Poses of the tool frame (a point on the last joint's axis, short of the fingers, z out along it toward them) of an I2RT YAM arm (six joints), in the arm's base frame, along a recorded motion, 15 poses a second.
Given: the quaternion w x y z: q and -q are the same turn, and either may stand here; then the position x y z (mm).
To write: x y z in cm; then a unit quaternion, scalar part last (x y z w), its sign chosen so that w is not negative. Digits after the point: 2 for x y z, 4 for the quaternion.
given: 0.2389, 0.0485, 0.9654, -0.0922, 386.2, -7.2, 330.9
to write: 38.62, -0.72, 33.09, 0.0485, 0.9654, -0.0922, 0.2389
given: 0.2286, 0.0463, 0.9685, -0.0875, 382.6, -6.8, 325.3
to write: 38.26, -0.68, 32.53, 0.0463, 0.9685, -0.0875, 0.2286
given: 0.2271, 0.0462, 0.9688, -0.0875, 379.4, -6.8, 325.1
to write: 37.94, -0.68, 32.51, 0.0462, 0.9688, -0.0875, 0.2271
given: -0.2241, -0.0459, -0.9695, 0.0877, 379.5, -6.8, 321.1
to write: 37.95, -0.68, 32.11, 0.0459, 0.9695, -0.0877, 0.2241
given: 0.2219, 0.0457, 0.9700, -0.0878, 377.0, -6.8, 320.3
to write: 37.70, -0.68, 32.03, 0.0457, 0.9700, -0.0878, 0.2219
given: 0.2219, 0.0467, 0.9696, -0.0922, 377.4, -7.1, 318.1
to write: 37.74, -0.71, 31.81, 0.0467, 0.9696, -0.0922, 0.2219
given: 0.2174, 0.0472, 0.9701, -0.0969, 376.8, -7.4, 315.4
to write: 37.68, -0.74, 31.54, 0.0472, 0.9701, -0.0969, 0.2174
